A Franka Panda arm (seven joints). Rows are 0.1 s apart.
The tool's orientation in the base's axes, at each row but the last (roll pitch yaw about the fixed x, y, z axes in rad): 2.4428, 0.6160, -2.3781; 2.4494, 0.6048, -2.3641; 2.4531, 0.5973, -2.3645; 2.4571, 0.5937, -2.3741; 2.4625, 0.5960, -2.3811; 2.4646, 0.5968, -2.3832; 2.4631, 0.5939, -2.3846; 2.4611, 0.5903, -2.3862; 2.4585, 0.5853, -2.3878; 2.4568, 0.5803, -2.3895; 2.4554, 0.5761, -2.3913; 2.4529, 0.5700, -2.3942
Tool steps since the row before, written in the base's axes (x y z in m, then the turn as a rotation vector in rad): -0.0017, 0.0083, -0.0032, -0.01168, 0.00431, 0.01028; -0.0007, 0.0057, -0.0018, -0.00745, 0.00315, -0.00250; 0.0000, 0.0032, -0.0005, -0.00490, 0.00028, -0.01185; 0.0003, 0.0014, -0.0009, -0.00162, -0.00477, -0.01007; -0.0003, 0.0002, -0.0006, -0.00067, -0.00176, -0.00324; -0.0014, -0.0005, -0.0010, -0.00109, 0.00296, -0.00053; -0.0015, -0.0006, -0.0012, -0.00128, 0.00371, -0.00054; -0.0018, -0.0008, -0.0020, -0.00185, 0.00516, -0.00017; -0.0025, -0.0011, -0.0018, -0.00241, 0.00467, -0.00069; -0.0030, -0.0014, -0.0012, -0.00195, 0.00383, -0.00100; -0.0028, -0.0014, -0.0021, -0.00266, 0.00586, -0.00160; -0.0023, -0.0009, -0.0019, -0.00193, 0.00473, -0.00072
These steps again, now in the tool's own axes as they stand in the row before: -0.0018, 0.0021, 0.0086, -0.00148, 0.01599, -0.00164; -0.0019, 0.0013, 0.0056, 0.00397, 0.00556, 0.00499; -0.0016, 0.0007, 0.0027, 0.00939, -0.00224, 0.00844; -0.0005, -0.0003, 0.0016, 0.00935, -0.00548, 0.00307; 0.0004, 0.0000, 0.0006, 0.00322, -0.00172, 0.00083; 0.0017, 0.0004, 0.0004, -0.00073, 0.00155, 0.00270; 0.0019, 0.0004, 0.0005, -0.00104, 0.00193, 0.00330; 0.0027, 0.0001, 0.0009, -0.00173, 0.00305, 0.00422; 0.0031, 0.0007, 0.0006, -0.00082, 0.00306, 0.00425; 0.0033, 0.0013, 0.0001, -0.00045, 0.00226, 0.00377; 0.0037, 0.0006, 0.0007, -0.00085, 0.00316, 0.00577; 0.0030, 0.0005, 0.0009, -0.00113, 0.00269, 0.00426
